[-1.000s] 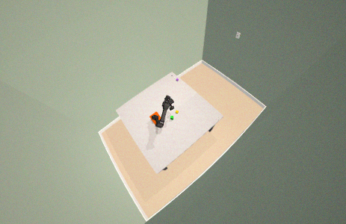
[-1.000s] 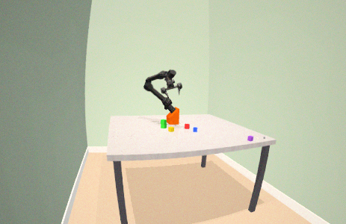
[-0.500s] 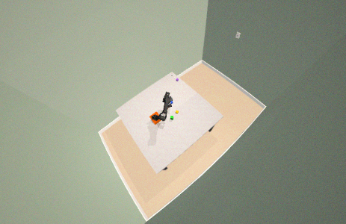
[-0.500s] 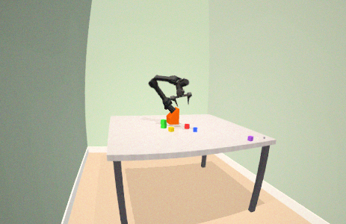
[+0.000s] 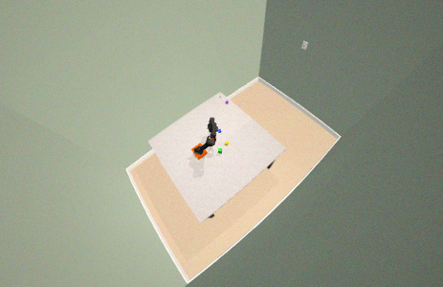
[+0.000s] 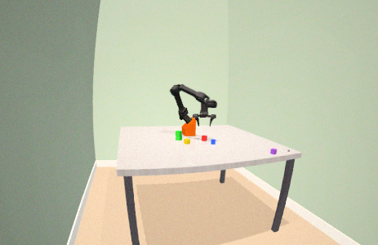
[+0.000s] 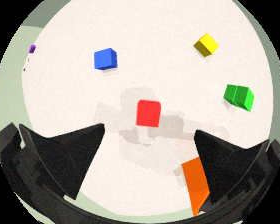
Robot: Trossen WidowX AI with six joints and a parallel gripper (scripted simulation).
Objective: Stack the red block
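The red block lies 10 cm below my gripper tip, 1 cm to the left of it and 1 cm behind it. From my gripper tip the other things lie so: blue block (12 cm ahead, 10 cm below, 5 cm to the left); yellow block (15 cm to the right, 10 cm below, 9 cm ahead); purple block (47 cm ahead, 40 cm to the left, 10 cm below).
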